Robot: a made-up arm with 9 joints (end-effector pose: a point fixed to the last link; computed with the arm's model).
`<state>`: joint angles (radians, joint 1 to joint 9).
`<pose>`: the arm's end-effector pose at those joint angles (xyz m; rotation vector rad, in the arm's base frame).
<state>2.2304 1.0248 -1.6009 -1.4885 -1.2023 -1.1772 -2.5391 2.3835 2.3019</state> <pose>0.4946 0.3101 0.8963 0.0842 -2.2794 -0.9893</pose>
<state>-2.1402 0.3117 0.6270 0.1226 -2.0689 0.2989 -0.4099 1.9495 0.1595</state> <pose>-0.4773 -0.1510 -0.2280 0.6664 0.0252 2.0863</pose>
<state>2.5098 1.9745 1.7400 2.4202 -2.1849 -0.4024 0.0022 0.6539 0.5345</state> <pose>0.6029 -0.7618 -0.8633 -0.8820 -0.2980 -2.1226</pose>
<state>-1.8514 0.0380 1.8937 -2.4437 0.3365 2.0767 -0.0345 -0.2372 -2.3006</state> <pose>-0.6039 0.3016 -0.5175 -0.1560 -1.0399 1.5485</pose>
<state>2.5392 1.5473 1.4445 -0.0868 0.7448 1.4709 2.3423 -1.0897 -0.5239</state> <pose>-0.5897 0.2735 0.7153 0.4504 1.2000 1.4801</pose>
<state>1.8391 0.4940 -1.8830 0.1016 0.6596 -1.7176 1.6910 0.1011 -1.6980</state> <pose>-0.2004 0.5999 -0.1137 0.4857 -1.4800 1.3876</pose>
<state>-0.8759 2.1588 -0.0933 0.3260 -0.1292 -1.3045 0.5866 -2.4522 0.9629</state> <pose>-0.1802 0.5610 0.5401 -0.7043 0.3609 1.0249</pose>
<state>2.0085 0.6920 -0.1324 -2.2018 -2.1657 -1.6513 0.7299 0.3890 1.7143</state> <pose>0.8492 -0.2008 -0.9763 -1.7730 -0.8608 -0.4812</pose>
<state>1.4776 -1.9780 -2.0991 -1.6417 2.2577 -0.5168 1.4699 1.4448 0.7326</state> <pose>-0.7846 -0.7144 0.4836 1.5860 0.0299 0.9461</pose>
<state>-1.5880 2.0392 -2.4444 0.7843 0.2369 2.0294 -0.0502 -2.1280 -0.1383</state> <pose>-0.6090 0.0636 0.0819 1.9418 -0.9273 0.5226</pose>
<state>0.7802 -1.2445 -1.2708 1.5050 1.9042 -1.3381 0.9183 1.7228 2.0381</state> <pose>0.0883 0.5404 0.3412 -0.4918 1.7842 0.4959</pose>
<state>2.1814 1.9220 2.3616 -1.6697 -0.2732 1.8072 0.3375 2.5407 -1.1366</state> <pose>-0.5440 -0.4482 -0.0733 -2.5071 0.7845 -0.3796</pose>
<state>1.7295 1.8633 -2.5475 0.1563 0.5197 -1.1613 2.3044 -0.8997 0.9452</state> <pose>-0.8540 0.3133 0.0661 2.3760 -1.4882 0.4864</pose>
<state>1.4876 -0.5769 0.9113 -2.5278 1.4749 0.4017 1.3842 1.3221 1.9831</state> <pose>0.5092 -0.1307 -0.2465 0.6540 2.3307 -0.5669</pose>
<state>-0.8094 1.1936 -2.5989 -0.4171 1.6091 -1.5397 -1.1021 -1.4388 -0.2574</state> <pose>0.6846 0.5404 0.4520 -0.5298 -1.0547 -1.5388</pose>
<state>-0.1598 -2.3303 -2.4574 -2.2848 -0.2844 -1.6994 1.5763 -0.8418 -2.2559</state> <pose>-0.1034 0.1861 -0.6156 -0.4392 -0.0503 1.0969</pose>
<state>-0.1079 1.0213 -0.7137 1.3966 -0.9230 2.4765 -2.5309 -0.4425 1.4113</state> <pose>-0.2410 -0.9469 0.0289 -0.7972 0.2681 2.8918</pose>
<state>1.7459 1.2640 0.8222 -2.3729 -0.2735 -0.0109 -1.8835 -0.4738 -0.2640</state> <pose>-0.3833 -0.3000 -1.1021 -1.4117 0.2605 0.9213</pose>
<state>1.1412 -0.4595 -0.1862 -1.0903 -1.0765 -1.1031 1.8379 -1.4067 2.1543</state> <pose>-0.6839 -1.0183 -0.1172 2.3722 -1.5085 0.0724</pose>
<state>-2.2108 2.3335 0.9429 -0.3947 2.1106 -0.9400 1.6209 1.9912 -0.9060</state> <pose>0.1712 0.0954 -0.7632 -0.9111 0.1312 -0.8759</pose>
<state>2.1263 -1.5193 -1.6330 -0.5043 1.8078 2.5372 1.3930 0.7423 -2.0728</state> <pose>-0.3109 0.4053 0.2578 0.3212 2.5842 0.1174</pose>
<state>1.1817 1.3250 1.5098 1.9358 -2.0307 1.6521 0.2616 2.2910 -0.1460</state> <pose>0.1031 0.4766 0.1228 0.3174 -1.8827 0.3382</pose>
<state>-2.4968 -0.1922 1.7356 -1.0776 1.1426 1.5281 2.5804 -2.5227 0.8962</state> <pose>-0.4613 0.2940 0.6432 1.0716 -1.8739 0.0335</pose>
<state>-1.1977 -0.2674 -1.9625 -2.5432 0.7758 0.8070 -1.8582 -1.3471 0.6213</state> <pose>0.4752 0.3950 -0.9115 -0.5233 1.0069 -0.6498</pose>
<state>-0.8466 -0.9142 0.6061 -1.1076 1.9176 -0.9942 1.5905 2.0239 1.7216</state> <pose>-0.3455 -0.7669 -0.3106 2.8021 -1.1539 0.6806</pose>
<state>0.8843 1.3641 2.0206 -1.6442 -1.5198 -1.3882 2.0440 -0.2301 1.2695</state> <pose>-0.9080 -0.2298 0.0061 -1.3285 -0.1232 1.4241</pose>
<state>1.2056 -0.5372 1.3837 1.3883 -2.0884 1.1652 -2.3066 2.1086 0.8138</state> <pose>0.3382 -0.5230 0.0028 -1.1036 -0.9581 -2.1944</pose>
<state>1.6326 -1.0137 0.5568 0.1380 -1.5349 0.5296 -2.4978 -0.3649 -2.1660</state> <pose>0.0385 0.1699 -0.8076 -1.2154 0.3798 0.0787</pose>
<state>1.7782 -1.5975 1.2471 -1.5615 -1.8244 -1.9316 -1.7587 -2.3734 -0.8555</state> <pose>0.2137 0.1229 -0.2995 -0.7926 0.3701 -0.1521</pose>
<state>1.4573 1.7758 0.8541 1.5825 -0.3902 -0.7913 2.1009 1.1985 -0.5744</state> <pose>0.2588 -0.4023 0.4945 2.5167 1.7968 -0.5111</pose>
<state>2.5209 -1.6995 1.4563 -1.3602 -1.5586 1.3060 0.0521 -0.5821 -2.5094</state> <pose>-0.6115 -1.0087 -0.4336 1.5904 -1.1951 2.1594</pose>
